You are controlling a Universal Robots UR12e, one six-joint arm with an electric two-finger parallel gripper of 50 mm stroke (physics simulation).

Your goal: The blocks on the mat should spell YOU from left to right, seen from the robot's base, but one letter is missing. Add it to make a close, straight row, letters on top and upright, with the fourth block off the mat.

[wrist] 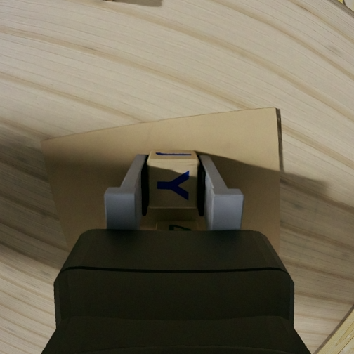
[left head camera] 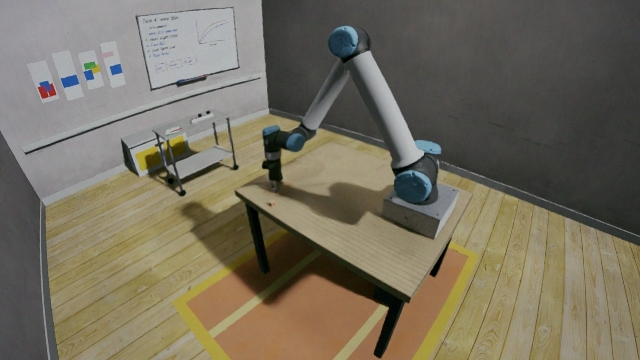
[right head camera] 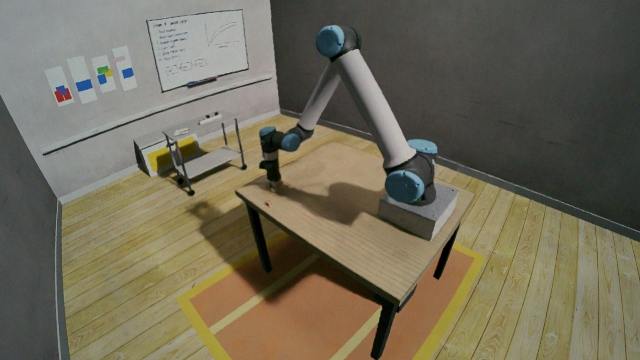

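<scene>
The Y block (wrist: pixel 173 196) stands on the tan mat (wrist: pixel 240 130), its blue Y on top with the stem pointing left in the wrist view. Another blue mark shows on its side face. My gripper (left head camera: pixel 274 186) (right head camera: pixel 273 186) (wrist: pixel 172 173) is low over the mat and shut on the Y block, one finger on each side. A second block (wrist: pixel 178 226) with a dark green mark is right beside it, mostly hidden by the gripper body. Any further block on the mat is hidden. A loose block (left head camera: pixel 270 203) (right head camera: pixel 269 203) lies off the mat near the table edge, its letter too small to read.
The wooden table (left head camera: pixel 310 225) (right head camera: pixel 310 225) carries the arm's grey base block (left head camera: pixel 407 216) (right head camera: pixel 405 217) at its far end from the gripper. The mat and blocks are near the opposite end. A metal cart (left head camera: pixel 200 162) (right head camera: pixel 212 162) stands on the floor beyond the table.
</scene>
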